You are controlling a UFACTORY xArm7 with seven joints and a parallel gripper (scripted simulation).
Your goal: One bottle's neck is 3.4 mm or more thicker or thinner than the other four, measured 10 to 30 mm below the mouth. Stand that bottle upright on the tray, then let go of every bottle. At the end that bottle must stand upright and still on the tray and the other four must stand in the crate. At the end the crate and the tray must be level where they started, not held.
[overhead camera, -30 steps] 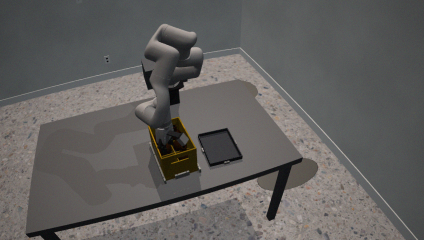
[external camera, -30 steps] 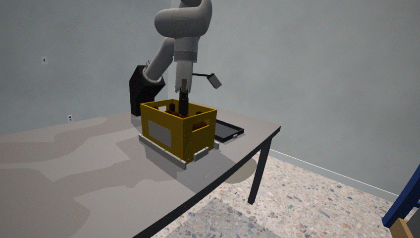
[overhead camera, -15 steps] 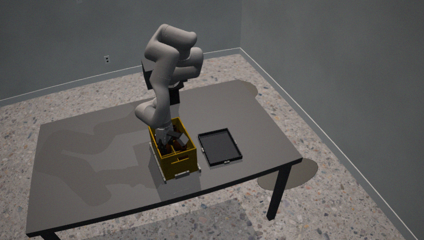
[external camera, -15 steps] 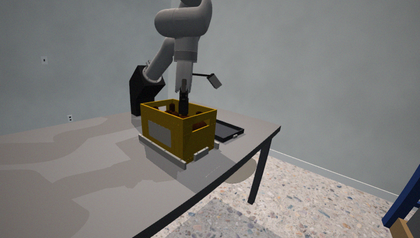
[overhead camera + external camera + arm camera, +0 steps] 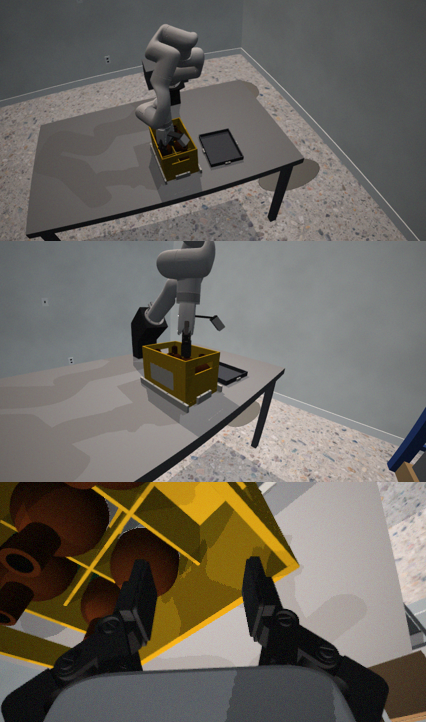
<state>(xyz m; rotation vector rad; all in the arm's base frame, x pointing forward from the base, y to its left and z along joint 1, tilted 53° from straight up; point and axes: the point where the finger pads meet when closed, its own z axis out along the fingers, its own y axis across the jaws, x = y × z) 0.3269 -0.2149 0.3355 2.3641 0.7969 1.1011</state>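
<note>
Right now the yellow crate is 120 mm below my hand, 80 mm behind it and 60 mm to the left of it. From my hand the other things lie so: black tray (320 mm to the left, 190 mm below, 10 mm ahead).
</note>
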